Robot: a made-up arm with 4 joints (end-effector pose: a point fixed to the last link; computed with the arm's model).
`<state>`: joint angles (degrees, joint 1 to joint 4).
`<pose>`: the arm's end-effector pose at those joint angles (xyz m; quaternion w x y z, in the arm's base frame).
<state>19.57 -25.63 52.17 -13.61</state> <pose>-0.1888 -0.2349 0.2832 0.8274 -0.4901 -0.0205 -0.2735</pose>
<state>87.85 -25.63 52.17 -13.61</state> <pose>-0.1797 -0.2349 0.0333 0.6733 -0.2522 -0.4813 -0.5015</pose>
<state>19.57 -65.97 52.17 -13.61</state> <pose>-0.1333 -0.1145 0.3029 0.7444 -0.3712 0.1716 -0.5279</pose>
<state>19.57 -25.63 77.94 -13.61</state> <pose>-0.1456 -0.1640 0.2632 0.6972 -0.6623 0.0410 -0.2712</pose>
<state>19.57 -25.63 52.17 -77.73</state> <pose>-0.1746 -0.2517 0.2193 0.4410 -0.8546 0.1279 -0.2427</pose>
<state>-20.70 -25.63 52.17 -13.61</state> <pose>-0.0677 -0.2349 0.3772 0.7838 -0.5543 0.2656 -0.0881</pose>
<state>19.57 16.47 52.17 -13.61</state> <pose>-0.1545 -0.3697 0.2954 0.8057 -0.5501 -0.2179 0.0272</pose>
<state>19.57 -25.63 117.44 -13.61</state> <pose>-0.0800 -0.0980 0.1732 0.4324 -0.8589 0.1303 -0.2414</pose>
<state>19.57 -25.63 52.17 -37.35</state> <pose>-0.1793 -0.2332 0.2589 0.7088 -0.6498 0.0362 -0.2719</pose>
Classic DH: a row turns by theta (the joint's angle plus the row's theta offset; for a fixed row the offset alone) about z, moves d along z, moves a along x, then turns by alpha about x. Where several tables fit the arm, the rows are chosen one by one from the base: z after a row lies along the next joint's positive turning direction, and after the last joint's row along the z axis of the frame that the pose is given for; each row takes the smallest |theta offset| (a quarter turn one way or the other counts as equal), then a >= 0, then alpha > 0; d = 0 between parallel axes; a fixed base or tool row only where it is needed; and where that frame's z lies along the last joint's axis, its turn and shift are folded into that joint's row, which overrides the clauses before.
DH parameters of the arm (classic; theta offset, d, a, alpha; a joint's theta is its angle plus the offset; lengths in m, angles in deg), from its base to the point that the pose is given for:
base (fixed): 0 0.165 0 90
joint 1: 0 0.255 0.055 -90
joint 2: -90 -0.014 0.099 90
joint 3: 28.64 0 0.1732 180
joint 4: 28.64 -0.183 -0.009 90
tool (fixed): 90 0.063 0 0

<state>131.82 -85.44 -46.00 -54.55</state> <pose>0.1401 -0.0921 0.0155 0.3452 0.5953 -0.6482 -0.3261</pose>
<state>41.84 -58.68 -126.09 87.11</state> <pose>0.1009 -0.1244 -0.0713 0.4003 -0.7303 0.3497 -0.4290</pose>
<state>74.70 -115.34 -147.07 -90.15</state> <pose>0.1398 -0.0620 0.2046 0.1295 0.6533 -0.6053 -0.4359</pose>
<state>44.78 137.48 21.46 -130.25</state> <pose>0.1834 -0.2400 0.4303 0.2623 0.4119 0.8693 -0.0766</pose>
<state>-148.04 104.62 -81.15 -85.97</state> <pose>-0.2893 -0.3841 0.0899 0.2002 0.7530 0.5781 0.2424</pose>
